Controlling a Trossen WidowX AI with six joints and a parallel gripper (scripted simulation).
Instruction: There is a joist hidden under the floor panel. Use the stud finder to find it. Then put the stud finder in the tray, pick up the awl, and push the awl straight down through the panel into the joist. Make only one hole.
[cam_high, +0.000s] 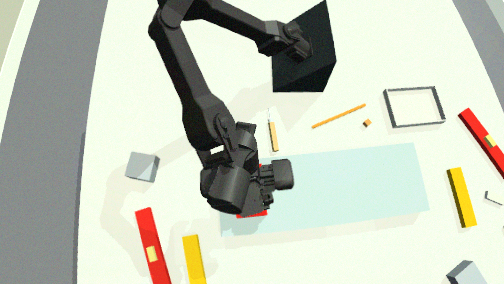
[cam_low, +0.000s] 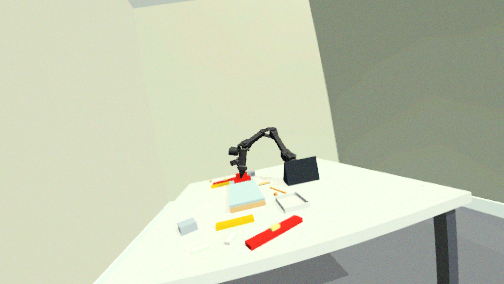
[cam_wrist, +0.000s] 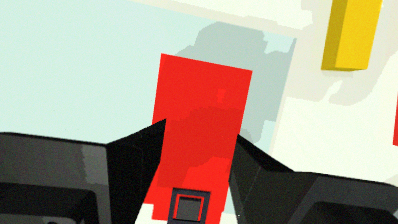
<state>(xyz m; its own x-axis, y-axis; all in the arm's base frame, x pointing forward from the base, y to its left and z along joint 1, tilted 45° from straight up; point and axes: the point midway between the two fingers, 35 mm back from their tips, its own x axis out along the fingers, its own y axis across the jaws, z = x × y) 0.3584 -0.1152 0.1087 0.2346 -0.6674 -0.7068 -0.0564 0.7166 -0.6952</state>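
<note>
My gripper tip is now 490 mm to the right of the white-rimmed tray, 230 mm past it and 50 mm above it. The rest, counted from my gripper tip: awl: 190 mm behind, 60 mm to the left, 60 mm below; then red stud finder: 20 mm behind, 20 mm above; then thin orange stick: 260 mm to the left, 210 mm behind, 60 mm below.
</note>
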